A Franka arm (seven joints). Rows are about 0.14 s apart.
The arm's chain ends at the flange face. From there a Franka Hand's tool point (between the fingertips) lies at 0.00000 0.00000 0.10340 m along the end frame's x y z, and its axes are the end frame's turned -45 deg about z.
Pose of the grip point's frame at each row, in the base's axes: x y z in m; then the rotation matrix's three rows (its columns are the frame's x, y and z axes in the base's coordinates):
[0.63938 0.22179 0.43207], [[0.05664 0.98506 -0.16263], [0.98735 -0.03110 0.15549], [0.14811 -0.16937 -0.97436]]
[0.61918 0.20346 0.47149], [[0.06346 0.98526 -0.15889], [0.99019 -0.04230 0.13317], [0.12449 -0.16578 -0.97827]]
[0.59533 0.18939 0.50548], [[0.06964 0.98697 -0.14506], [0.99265 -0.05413 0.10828], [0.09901 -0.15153 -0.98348]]
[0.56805 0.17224 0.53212], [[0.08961 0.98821 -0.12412], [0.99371 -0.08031 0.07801], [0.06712 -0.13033 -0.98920]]
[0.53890 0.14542 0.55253], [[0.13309 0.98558 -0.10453], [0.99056 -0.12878 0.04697], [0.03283 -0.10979 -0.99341]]
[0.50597 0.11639 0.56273], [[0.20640 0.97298 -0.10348], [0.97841 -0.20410 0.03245], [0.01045 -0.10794 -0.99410]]
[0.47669 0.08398 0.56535], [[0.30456 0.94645 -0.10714], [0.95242 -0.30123 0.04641], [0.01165 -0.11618 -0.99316]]
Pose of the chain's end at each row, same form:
[0.65620 0.20571 0.53282], [[0.73659 0.65649 -0.16263], [0.67617 -0.72015 0.15549], [-0.01503 -0.22449 -0.97436]]
[0.63561 0.18969 0.57264], [[0.74156 0.65181 -0.15889], [0.67026 -0.73008 0.13317], [-0.02920 -0.20525 -0.97827]]
[0.61033 0.17819 0.60717], [[0.74714 0.64865 -0.14506], [0.66363 -0.74019 0.10828], [-0.03714 -0.17716 -0.98348]]
[0.58088 0.16417 0.63440], [[0.76213 0.63541 -0.12412], [0.64587 -0.75945 0.07801], [-0.04470 -0.13962 -0.98920]]
[0.54971 0.14056 0.65525], [[0.79102 0.60280 -0.10453], [0.60937 -0.79149 0.04697], [-0.05442 -0.10085 -0.99341]]
[0.51667 0.11303 0.66552], [[0.83395 0.54205 -0.10348], [0.54752 -0.83616 0.03245], [-0.06894 -0.08371 -0.99410]]
[0.48777 0.07918 0.66804], [[0.88460 0.45388 -0.10714], [0.46046 -0.88646 0.04641], [-0.07391 -0.09039 -0.99316]]

